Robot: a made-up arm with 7 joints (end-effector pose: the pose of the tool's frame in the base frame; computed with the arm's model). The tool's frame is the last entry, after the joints.
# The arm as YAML. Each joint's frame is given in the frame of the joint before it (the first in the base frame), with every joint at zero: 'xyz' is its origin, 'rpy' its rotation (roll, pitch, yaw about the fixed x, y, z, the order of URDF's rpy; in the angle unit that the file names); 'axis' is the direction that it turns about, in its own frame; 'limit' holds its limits. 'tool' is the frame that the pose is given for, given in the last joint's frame.
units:
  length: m
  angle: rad
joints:
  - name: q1
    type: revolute
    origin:
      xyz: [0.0, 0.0, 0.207]
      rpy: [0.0, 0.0, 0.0]
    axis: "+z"
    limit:
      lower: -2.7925
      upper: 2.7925
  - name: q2
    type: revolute
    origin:
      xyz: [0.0, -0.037, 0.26]
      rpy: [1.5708, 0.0, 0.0]
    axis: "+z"
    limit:
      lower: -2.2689
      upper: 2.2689
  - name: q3
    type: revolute
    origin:
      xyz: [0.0, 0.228, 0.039]
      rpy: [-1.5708, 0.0, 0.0]
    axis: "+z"
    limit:
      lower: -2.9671
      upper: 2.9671
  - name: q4
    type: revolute
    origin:
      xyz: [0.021, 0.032, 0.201]
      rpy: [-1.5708, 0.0, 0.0]
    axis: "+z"
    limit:
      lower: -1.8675
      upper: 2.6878
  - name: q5
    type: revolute
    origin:
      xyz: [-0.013, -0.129, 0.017]
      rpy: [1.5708, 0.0, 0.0]
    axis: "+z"
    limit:
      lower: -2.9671
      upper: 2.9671
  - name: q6
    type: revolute
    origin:
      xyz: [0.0, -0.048, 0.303]
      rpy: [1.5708, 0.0, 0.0]
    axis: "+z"
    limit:
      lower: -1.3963
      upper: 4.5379
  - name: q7
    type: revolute
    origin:
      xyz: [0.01, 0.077, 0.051]
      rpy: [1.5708, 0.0, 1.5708]
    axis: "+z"
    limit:
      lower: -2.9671
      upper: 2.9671
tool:
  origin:
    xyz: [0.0, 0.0, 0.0]
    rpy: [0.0, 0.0, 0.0]
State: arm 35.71 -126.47 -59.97 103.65 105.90 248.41 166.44
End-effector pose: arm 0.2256 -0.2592 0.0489 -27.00 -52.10 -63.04
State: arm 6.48 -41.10 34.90 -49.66 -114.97 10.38 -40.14
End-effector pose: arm 0.1669 -0.2288 1.2497 114.51 -49.93 -12.63
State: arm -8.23 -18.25 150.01 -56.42 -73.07 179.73 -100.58
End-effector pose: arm 0.3860 -0.3287 0.8869 -135.43 -80.06 -166.60
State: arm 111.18 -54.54 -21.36 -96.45 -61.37 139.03 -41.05
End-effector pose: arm -0.1046 -0.0006 0.8618 -89.04 22.93 144.44
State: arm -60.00 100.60 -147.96 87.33 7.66 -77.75 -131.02
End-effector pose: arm -0.3951 0.1072 -0.0073 21.93 -20.84 150.15
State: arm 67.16 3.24 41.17 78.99 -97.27 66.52 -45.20
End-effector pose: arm -0.2110 0.3386 1.1010 66.53 45.96 157.32
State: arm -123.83 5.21 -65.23 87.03 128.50 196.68 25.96
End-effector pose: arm -0.4358 0.0134 0.8805 -134.13 12.63 -39.40
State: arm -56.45 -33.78 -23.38 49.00 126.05 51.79 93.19
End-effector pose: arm 0.2451 -0.7278 0.7817 34.98 63.49 1.58
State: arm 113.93 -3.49 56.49 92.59 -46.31 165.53 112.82
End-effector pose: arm -0.3233 0.1219 0.9704 -36.40 -32.11 110.22
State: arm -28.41 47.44 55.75 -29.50 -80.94 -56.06 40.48
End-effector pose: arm -0.7528 0.0204 0.8975 -85.42 -13.24 -114.25
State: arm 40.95 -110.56 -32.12 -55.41 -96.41 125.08 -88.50
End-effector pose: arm 0.3173 0.5748 0.4920 -86.85 44.27 8.55
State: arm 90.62 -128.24 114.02 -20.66 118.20 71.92 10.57
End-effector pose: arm 0.1211 0.7185 -0.0808 130.92 43.71 173.48
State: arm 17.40 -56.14 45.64 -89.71 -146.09 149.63 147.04
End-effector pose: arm 0.1932 -0.1656 0.9877 -5.71 -10.75 -140.49
